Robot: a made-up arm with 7 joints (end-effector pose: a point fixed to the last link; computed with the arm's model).
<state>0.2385 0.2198 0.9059 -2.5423 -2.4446 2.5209 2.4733</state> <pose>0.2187 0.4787 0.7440 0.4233 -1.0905 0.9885</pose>
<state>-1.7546 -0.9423 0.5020 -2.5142 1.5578 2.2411 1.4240</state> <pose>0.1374 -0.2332 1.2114 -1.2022 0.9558 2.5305</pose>
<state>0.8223 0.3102 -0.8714 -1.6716 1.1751 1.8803 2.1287</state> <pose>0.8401 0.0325 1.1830 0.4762 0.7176 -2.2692</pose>
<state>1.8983 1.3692 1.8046 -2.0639 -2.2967 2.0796 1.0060</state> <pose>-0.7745 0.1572 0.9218 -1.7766 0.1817 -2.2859</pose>
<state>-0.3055 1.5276 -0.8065 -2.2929 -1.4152 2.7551 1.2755</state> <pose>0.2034 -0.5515 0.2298 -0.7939 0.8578 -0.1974</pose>
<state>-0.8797 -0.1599 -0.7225 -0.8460 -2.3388 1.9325 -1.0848</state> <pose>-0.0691 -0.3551 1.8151 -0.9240 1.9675 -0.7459</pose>
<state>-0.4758 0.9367 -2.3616 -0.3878 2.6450 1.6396 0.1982</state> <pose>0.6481 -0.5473 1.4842 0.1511 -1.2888 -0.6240</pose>
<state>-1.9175 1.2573 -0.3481 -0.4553 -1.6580 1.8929 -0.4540</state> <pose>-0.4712 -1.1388 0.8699 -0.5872 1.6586 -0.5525</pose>
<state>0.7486 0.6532 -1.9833 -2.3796 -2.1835 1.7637 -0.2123</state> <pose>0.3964 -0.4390 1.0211 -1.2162 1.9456 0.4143</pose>
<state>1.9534 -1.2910 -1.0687 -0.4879 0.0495 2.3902 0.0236</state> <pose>0.5882 -0.9327 1.0166 1.5918 -1.8014 -0.7943</pose>
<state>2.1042 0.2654 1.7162 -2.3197 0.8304 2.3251 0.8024</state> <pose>-0.6216 -0.2430 0.9599 -0.4718 0.8540 2.3213</pose>
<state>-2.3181 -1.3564 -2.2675 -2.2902 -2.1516 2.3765 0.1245</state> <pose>-0.1445 0.6082 0.3770 -0.4856 0.1337 -2.8976</pose>
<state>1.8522 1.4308 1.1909 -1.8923 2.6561 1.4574 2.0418</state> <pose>-0.8092 0.3354 0.4352 2.3534 -1.1435 1.1635</pose>
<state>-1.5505 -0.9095 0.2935 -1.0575 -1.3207 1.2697 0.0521</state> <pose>0.0979 0.4707 1.7123 -1.9369 -0.2279 -1.7065</pose>
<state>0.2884 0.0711 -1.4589 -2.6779 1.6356 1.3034 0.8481</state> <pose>0.1443 -0.4490 0.7774 2.0026 0.7185 -2.1397</pose>
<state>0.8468 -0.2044 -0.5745 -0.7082 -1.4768 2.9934 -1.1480</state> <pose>0.1127 -0.0402 1.8438 -2.4967 -0.8985 1.0435</pose>
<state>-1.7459 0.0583 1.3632 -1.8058 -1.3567 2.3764 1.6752</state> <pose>0.6331 -0.3237 1.2650 -0.7392 -1.2612 -0.9105</pose>
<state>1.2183 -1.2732 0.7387 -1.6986 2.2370 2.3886 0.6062</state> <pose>-0.5529 -0.2173 1.3581 1.8214 1.1130 0.9392</pose>
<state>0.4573 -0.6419 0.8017 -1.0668 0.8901 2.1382 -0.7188</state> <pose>-0.3069 0.2090 1.7375 1.2533 -1.5536 2.0663</pose>
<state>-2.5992 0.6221 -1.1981 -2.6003 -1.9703 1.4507 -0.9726</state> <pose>-0.5696 0.2951 0.6565 2.3231 0.3412 -0.5342</pose>
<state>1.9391 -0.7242 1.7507 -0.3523 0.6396 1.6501 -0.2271</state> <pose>0.0305 -0.7301 1.5998 -1.0237 -0.2816 -1.2516</pose>
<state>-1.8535 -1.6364 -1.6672 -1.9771 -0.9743 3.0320 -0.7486</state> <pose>-0.5407 0.7097 0.5610 -2.0391 -0.1513 -1.9276</pose>
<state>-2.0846 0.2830 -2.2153 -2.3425 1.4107 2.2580 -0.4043</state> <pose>-0.2157 0.4580 1.0115 1.0571 0.4359 1.3799</pose>
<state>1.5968 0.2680 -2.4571 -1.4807 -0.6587 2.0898 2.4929</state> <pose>0.4196 -0.2720 1.6087 0.3597 1.7719 2.5023</pose>
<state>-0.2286 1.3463 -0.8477 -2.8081 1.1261 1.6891 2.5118</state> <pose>0.0043 -0.4162 0.4333 1.0956 -0.7824 0.9648</pose>
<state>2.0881 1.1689 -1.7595 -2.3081 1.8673 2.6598 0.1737</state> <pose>0.3563 0.4251 0.9238 0.5450 -1.1870 -0.6999</pose>
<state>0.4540 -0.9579 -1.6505 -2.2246 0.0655 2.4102 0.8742</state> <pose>-0.0489 -0.7564 0.7999 1.0098 -0.5375 -2.0007</pose>
